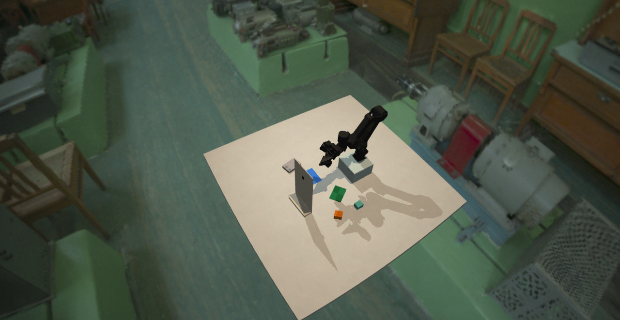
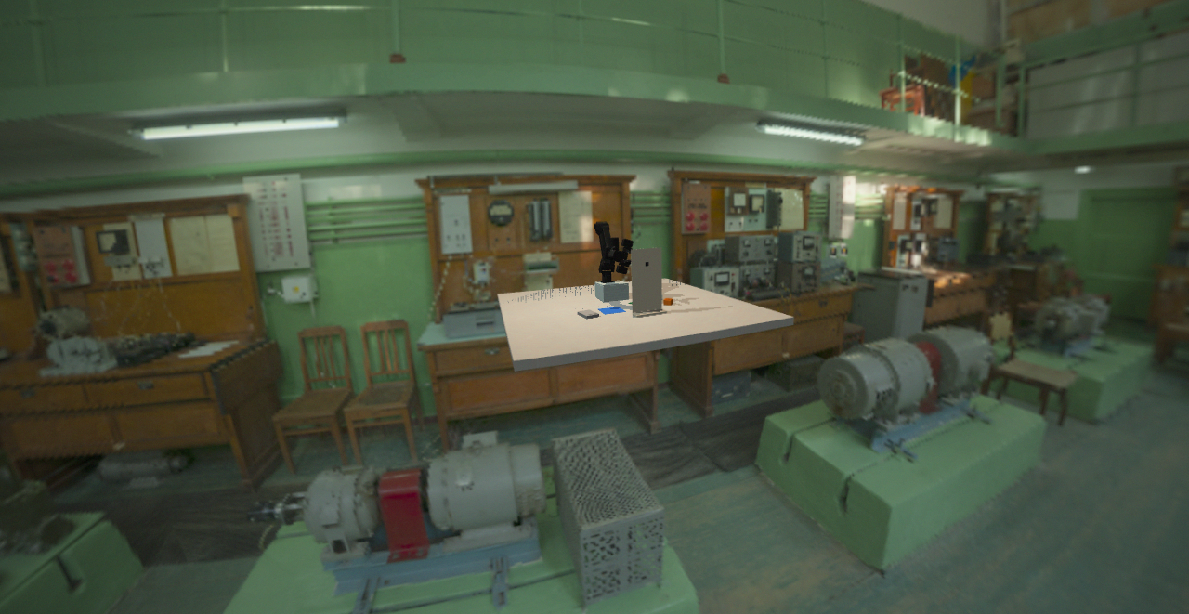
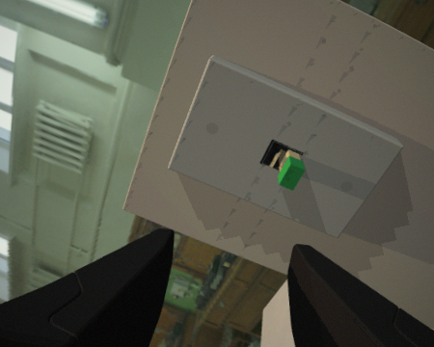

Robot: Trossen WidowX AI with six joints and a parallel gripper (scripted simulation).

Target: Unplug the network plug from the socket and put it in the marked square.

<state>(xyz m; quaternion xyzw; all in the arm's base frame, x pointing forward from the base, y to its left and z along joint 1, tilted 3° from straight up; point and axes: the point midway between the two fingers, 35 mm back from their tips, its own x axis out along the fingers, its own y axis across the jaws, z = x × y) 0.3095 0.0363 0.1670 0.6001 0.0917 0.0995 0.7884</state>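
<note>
The plug lies 10 cm ahead of my gripper tip, 2 cm to the left of it and 2 cm below it. Also, from my gripper tip: blue square: 28 cm below, 13 cm to the right, 1 cm behind; green square: 28 cm below, 10 cm behind, 7 cm to the left; upright grey panel: 13 cm below, 12 cm ahead, 2 cm to the left.
</note>
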